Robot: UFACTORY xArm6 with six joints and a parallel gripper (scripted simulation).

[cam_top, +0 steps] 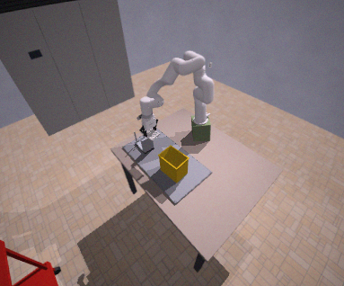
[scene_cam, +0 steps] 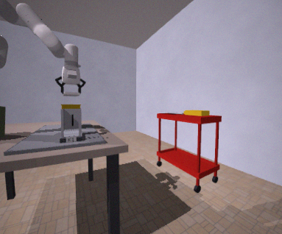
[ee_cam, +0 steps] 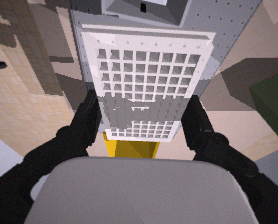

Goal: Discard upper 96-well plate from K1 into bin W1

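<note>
Now: hand 4 cm past the yellow plastics bin W1, 24 cm to the right of it and 16 cm above it. Also, from my hand: rack label 3 cm ahead, 20 cm to the right, 24 cm below.
</note>
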